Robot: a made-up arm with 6 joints. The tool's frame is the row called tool.
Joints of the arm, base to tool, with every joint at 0 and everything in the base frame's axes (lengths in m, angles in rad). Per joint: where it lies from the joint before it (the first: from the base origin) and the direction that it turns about. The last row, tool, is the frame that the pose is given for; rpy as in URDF.
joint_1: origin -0.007 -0.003 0.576 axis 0 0 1
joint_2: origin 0.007 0.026 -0.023 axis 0 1 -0.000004
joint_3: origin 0.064 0.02 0.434 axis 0 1 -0.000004
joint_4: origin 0.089 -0.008 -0.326 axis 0 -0.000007 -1
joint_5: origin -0.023 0.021 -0.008 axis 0 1 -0.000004
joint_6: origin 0.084 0.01 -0.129 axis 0 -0.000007 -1
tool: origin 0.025 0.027 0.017 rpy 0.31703 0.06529 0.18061
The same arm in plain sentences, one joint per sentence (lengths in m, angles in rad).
The arm has six revolute joints in a row. What follows holds with every joint at zero, and every direction is one of the base frame's. Joint 1 sits 0.007 m along -x and 0.003 m along -y and 0.576 m along +z from the base frame's origin and rotates about +z. Joint 2 sits 0.007 m along +x and 0.026 m along +y and 0.023 m along -z from joint 1 and rotates about +y. Joint 3 sits 0.064 m along +x and 0.02 m along +y and 0.434 m along +z from joint 2 and rotates about +y. Joint 4 sits 0.089 m along +x and 0.008 m along -y and 0.326 m along -z from joint 3 and rotates about -z. Joint 5 sits 0.023 m along -x and 0.021 m along +y and 0.008 m along -z from joint 4 and rotates about +y. Joint 6 sits 0.084 m along +x and 0.01 m along +y and 0.129 m along -z from joint 5 and rotates about -z. The tool frame, which is the frame that the pose is given for, sits 0.025 m along +x and 0.027 m along +y and 0.017 m along +z from joint 6; its axes are the base frame's turned by roll 0.317, pitch 0.0653 and yaw 0.1806 rad (as in URDF: about the fixed x, then y, then z).
